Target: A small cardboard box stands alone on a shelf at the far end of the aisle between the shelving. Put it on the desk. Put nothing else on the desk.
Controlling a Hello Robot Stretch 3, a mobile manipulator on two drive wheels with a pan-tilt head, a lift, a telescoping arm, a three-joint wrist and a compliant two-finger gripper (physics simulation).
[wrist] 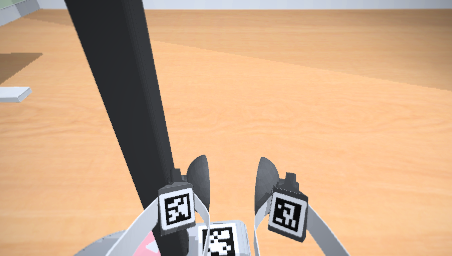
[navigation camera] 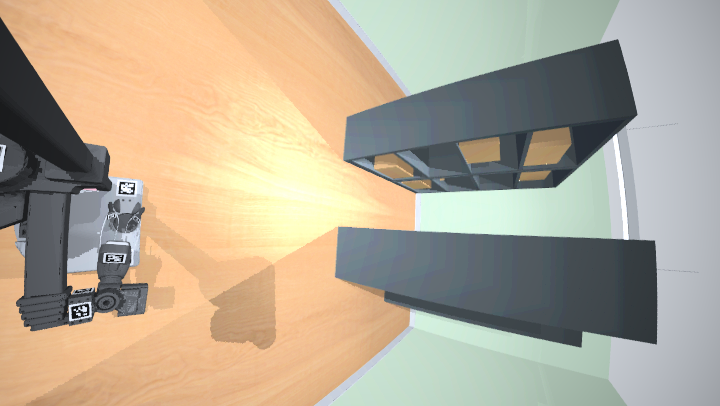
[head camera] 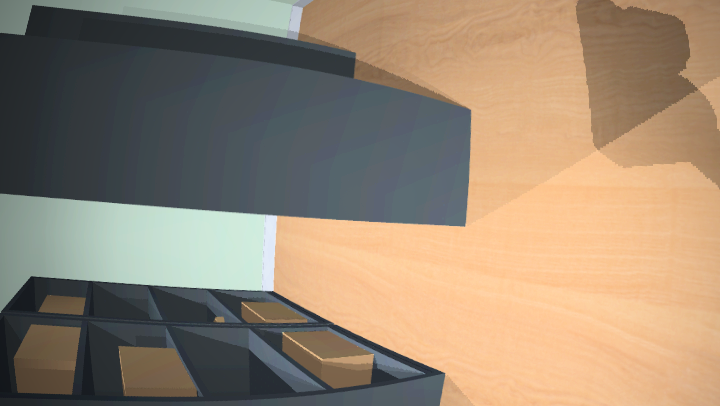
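Seen in the pictures: gripper, fingertip midpoint: (wrist: 232, 176) (navigation camera: 128, 201); robot's base at its link origin: (navigation camera: 125, 221).
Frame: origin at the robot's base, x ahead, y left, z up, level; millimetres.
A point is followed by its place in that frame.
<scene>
A very small tan box (head camera: 219, 319) {z 565, x 2763, y 548 mm} (navigation camera: 442, 179) {z 569, x 2761, y 543 mm} sits alone in a far-column compartment of the open-fronted shelving unit (head camera: 443, 385) {z 6, x 1415, y 617 mm} (navigation camera: 453, 100) {z 996, x 1435, y 866 mm}, second from the floor; both camera views are turned sideways. My gripper (navigation camera: 124, 220) (wrist: 232, 176) {z 384, x 8, y 75 mm} is open, with nothing between its fingertips. In the navigation view it is folded back over my base, well apart from the shelving. In the wrist view floor shows beyond the fingers. No desk can be made out in these frames.
Larger cartons (head camera: 327, 353) (navigation camera: 478, 150) stand in other compartments. A second dark shelving unit (head camera: 252, 141) {z 856, x 1353, y -257 mm} (navigation camera: 494, 277) {z 1220, x 1350, y -294 mm} stands across the aisle. My dark mast (wrist: 120, 90) {z 437, x -69, y 116 mm} crosses the wrist view. A pale flat slab (wrist: 14, 94) shows at its left edge.
</scene>
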